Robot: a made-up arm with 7 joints. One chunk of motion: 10 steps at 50 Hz.
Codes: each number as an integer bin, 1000 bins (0 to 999) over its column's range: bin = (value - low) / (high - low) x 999, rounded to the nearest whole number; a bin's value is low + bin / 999 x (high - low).
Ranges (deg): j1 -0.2..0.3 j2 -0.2..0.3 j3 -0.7..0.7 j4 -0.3..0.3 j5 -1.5..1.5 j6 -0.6..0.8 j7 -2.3..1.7
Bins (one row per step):
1: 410 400 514 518 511 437 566
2: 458 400 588 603 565 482 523
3: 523 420 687 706 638 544 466
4: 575 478 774 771 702 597 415
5: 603 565 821 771 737 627 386
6: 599 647 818 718 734 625 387
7: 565 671 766 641 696 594 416
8: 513 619 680 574 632 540 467
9: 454 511 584 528 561 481 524
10: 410 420 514 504 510 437 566
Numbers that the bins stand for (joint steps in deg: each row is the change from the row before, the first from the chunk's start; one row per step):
1: 0.005 0.000 0.020 0.011 0.035 0.012 -0.034
2: 0.029 0.000 0.124 0.062 0.197 0.075 -0.206
3: 0.062 0.010 0.263 0.124 0.416 0.162 -0.434
4: 0.088 0.039 0.385 0.163 0.608 0.237 -0.638
5: 0.102 0.083 0.451 0.163 0.713 0.279 -0.754
6: 0.100 0.124 0.446 0.131 0.704 0.276 -0.750
7: 0.083 0.136 0.373 0.085 0.590 0.232 -0.634
8: 0.057 0.110 0.253 0.045 0.398 0.157 -0.430
9: 0.027 0.056 0.118 0.017 0.185 0.074 -0.202
10: 0.005 0.010 0.020 0.003 0.032 0.012 -0.034

